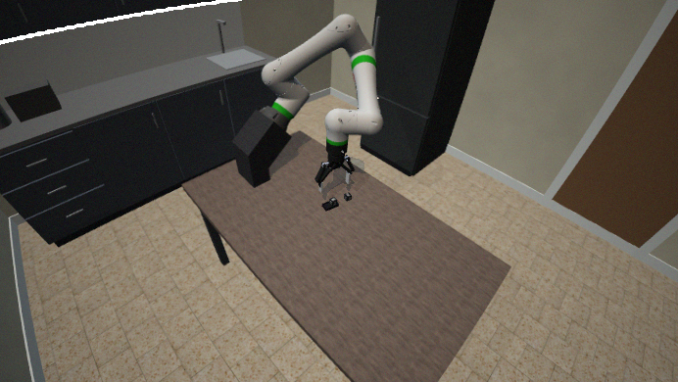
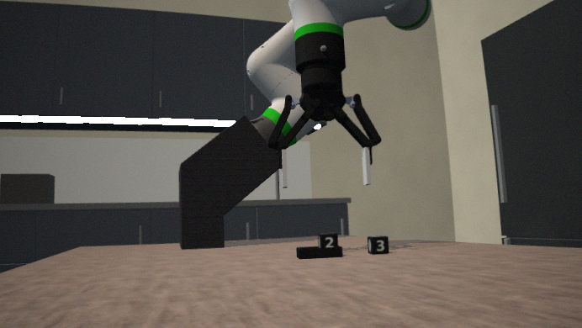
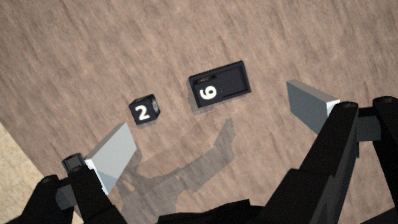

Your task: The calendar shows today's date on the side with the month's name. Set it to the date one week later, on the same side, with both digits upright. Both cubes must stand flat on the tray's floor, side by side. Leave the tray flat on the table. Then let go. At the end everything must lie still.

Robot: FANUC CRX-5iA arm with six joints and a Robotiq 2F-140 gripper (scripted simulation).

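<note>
Right now the black tray is 2 cm to the right of my hand and 12 cm below it. Also, from my hand: cube: 1 cm ahead, 9 cm to the left, 12 cm below.
</note>
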